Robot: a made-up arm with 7 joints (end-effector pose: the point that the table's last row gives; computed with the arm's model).
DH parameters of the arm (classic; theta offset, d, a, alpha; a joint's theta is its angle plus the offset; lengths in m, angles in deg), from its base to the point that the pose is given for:
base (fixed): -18.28 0 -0.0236 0
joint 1: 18.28 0.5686 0.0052 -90
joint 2: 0 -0.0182 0.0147 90
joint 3: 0 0.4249 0.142 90
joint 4: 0 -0.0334 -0.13 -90
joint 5: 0 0.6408 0.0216 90
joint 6: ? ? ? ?
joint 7: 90 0.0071 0.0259 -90
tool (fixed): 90 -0.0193 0 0
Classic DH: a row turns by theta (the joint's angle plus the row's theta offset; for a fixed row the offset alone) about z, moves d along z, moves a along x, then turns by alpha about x.
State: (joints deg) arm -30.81 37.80 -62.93 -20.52 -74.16 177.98 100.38
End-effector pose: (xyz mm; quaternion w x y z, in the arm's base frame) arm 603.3 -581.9 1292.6 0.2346 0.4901 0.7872 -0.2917
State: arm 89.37 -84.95 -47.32 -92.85 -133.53 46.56 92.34
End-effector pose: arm 642.7 -520.0 1183.7 0.1518 -0.7383 -0.4972 -0.4297
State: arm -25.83 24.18 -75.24 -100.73 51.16 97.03 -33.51
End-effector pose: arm -17.4 -1014.9 818.0 0.3976 -0.3309 -0.6645 -0.5393
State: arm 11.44 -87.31 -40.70 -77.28 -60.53 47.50 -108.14
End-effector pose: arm -467.1 -706.3 1230.3 0.4799 0.1806 -0.7982 0.3162
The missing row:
joint 6: 0 -0.0248 0.1196 90
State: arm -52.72 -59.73 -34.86 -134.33 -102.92 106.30 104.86
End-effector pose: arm -159.1 -510.0 1123.6 0.2035 0.9329 0.2381 0.1778
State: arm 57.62 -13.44 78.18 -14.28 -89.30 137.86 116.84
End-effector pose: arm -337.2 -114.9 1669.9 0.0477 0.6180 -0.3144 -0.7190
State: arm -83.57 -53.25 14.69 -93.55 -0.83 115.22 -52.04
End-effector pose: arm 262.4 -71.1 1615.6 0.4247 -0.4750 -0.6926 0.3381
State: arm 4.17 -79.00 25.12 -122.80 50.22 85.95 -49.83
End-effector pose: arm 2.2 434.0 1345.9 0.2478 0.5288 -0.7053 0.4020
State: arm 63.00 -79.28 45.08 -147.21 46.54 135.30 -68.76
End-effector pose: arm -373.8 405.9 1070.4 0.2016 -0.6613 0.4739 -0.5454
